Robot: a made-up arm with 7 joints.
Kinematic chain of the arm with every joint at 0, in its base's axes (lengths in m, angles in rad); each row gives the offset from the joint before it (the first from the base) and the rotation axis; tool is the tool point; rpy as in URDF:
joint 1: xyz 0 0 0.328 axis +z
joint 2: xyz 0 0 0 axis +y
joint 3: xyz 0 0 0.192 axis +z
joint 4: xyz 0.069 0 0 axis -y
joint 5: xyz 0.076 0 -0.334 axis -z
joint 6: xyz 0 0 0 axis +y
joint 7: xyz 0.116 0 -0.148 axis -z
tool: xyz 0 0 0 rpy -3.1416 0 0
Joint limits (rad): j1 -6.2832..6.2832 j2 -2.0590..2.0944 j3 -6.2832..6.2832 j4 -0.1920..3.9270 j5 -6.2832..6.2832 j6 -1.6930..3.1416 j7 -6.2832..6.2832
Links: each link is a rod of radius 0.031 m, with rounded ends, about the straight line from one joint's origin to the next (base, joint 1, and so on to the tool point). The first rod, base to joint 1, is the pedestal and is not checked.
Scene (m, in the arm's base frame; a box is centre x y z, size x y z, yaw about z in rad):
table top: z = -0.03
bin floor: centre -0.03 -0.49 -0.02 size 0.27 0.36 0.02 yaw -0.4
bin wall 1: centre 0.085 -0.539 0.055 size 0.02 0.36 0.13 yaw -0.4
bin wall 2: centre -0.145 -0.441 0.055 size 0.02 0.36 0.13 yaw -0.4
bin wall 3: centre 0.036 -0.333 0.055 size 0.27 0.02 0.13 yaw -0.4
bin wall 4: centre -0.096 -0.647 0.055 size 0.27 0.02 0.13 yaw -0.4
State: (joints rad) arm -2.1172 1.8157 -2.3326 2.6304 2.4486 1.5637 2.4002
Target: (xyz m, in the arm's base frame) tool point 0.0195 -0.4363 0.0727
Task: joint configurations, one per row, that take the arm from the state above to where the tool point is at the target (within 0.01 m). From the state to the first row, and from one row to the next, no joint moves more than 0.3 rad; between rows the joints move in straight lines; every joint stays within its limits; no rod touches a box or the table.
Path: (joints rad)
1: -1.9183 1.6958 -2.3266 2.7812 2.4647 1.7921 2.4072
2: -1.7193 1.5760 -2.3207 2.9321 2.4808 2.0205 2.4141
3: -1.7883 1.6292 -2.2385 3.1537 2.5451 2.1916 2.4072
4: -1.8573 1.6824 -2.1563 3.3754 2.6094 2.3628 2.4002

